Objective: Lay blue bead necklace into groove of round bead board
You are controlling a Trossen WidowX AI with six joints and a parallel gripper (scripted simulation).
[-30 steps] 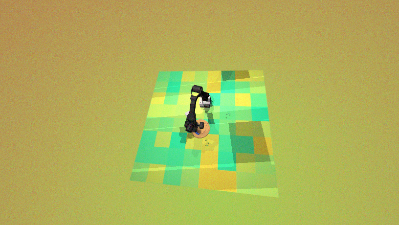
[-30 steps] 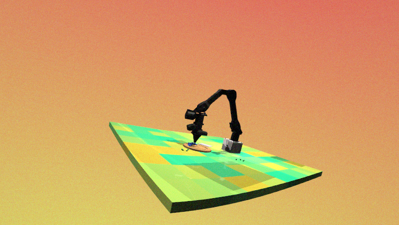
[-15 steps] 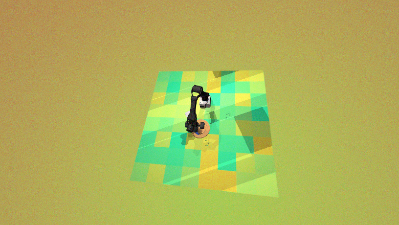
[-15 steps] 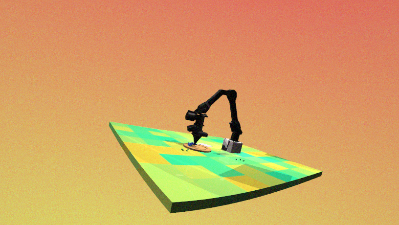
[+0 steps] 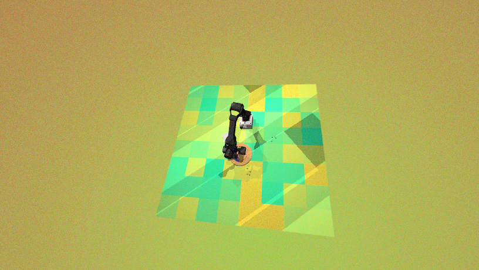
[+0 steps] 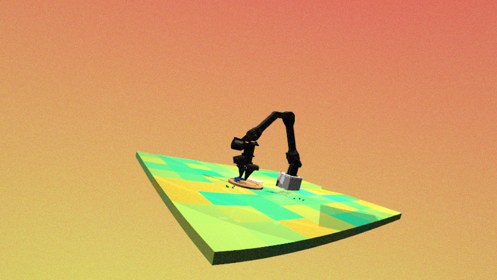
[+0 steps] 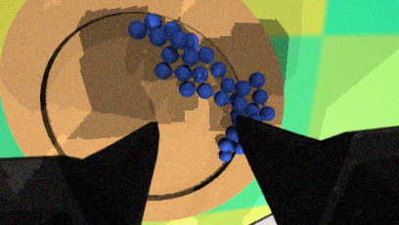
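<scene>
Right now my gripper tip is 40 mm to the right of the round bead board and 10 mm above it. From my gripper tip the other things lie so: flat grey piece (170 mm behind, 70 mm to the right, 20 mm below).
</scene>
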